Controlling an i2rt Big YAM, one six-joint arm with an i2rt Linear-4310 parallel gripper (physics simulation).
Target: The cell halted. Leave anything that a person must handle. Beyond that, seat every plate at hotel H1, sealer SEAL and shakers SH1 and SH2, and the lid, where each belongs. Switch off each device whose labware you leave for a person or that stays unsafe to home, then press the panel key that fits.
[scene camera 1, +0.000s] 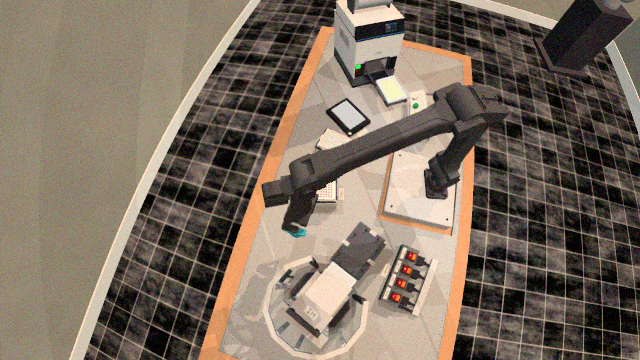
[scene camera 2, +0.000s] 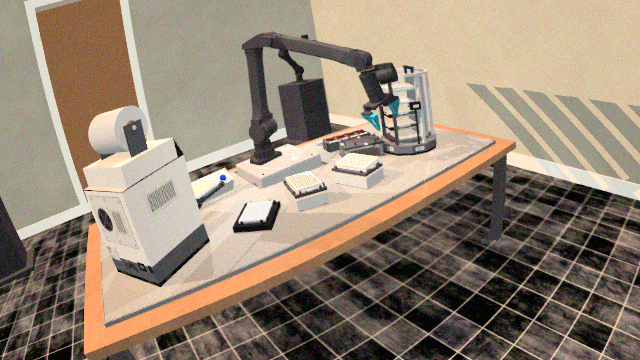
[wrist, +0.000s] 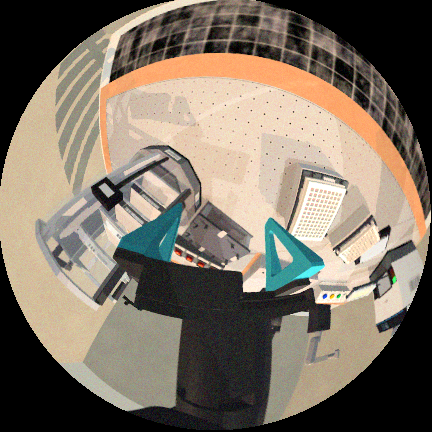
Labels:
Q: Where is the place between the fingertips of my gripper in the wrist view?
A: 226, 214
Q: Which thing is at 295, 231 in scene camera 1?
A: My gripper.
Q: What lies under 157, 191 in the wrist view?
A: A round plate hotel.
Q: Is my gripper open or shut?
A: Open.

